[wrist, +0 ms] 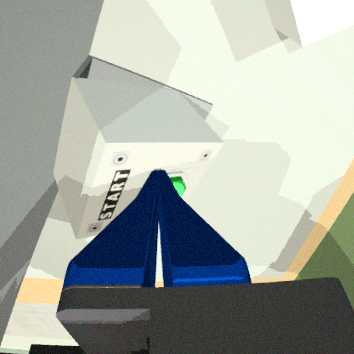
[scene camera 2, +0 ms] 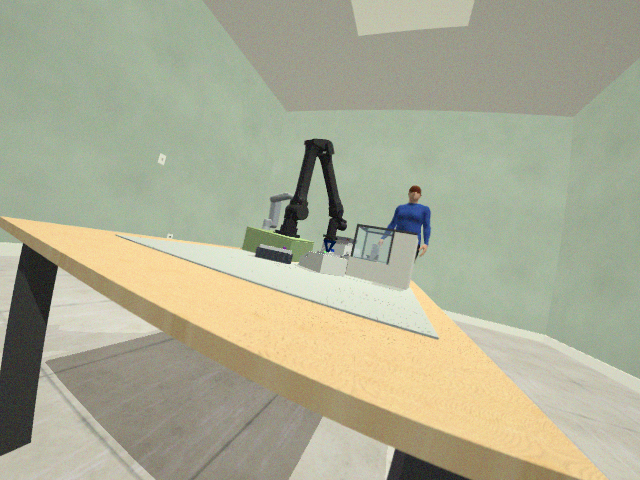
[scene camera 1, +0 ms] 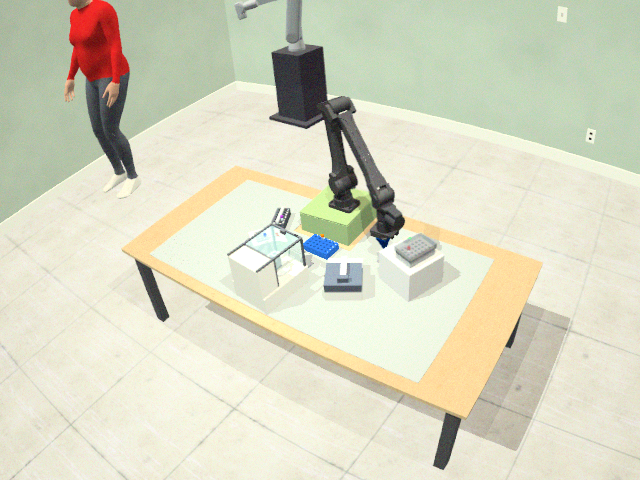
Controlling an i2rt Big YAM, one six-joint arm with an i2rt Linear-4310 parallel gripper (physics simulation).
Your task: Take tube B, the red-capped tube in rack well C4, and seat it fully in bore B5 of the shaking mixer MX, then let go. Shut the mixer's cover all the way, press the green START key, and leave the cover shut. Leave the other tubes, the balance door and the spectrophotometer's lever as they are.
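Frame: origin at the arm's base, x ahead, y left, z up, level; millimetres.
Seen in the pictures: gripper, fingertip midpoint: (wrist: 158, 178) (scene camera 2: 327, 252); arm's base, link origin: (scene camera 2: 287, 235) (scene camera 1: 344, 205).
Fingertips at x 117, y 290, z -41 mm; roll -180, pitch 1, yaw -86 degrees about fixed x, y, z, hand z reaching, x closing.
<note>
Pixels of each thing's top centre, then the offset from my fingertips to it. "spot": a spot on its surface instead.
- mixer, top centre: (scene camera 1: 404, 236) (scene camera 2: 339, 235) dx +18, dy +103, dz +120 mm
- red spot, surface spot: (scene camera 1: 408, 248) spot: dx +72, dy +153, dz +120 mm
- green START key, top centre: (wrist: 166, 203) dx -15, dy -6, dz +2 mm
- START panel, surface spot: (wrist: 143, 150) spot: dx +20, dy +8, dz +5 mm
- blue rack, top centre: (scene camera 1: 320, 243) dx +77, dy -276, dz -39 mm
- orange cap, top centre: (scene camera 1: 322, 234) dx +49, dy -287, dz -15 mm
- glass-walled balance, top centre: (scene camera 1: 272, 237) (scene camera 2: 379, 227) dx +329, dy -281, dz +153 mm
- dark-topped instrument, top centre: (scene camera 1: 343, 263) dx +190, dy -63, dz +32 mm
The mixer (scene camera 1: 410, 274) is a white box with a grey, pitted top block at the right of the table in scene camera 1. A red spot (scene camera 1: 408, 248), like tube B's cap, shows at the block's left part; its seating is too small to judge. I cannot tell the clear cover's position. A small green mark (scene camera 1: 409, 238) shows at the block's back edge. The green START key (wrist: 178, 188) is partly hidden behind my fingers. My gripper (scene camera 1: 383, 246) (scene camera 2: 329, 251) (wrist: 158, 178) is shut and empty, its tips over the START panel (wrist: 143, 150); contact with the key is unclear.
The blue rack (scene camera 1: 321, 246) stands left of the mixer, with an orange cap (scene camera 1: 322, 236) at its back. The glass-walled balance (scene camera 1: 253, 271) (scene camera 2: 379, 268) stands farther left. A dark-topped instrument (scene camera 1: 343, 279) stands between rack and mixer, toward the front. The green arm base (scene camera 1: 323, 225) is behind the rack.
</note>
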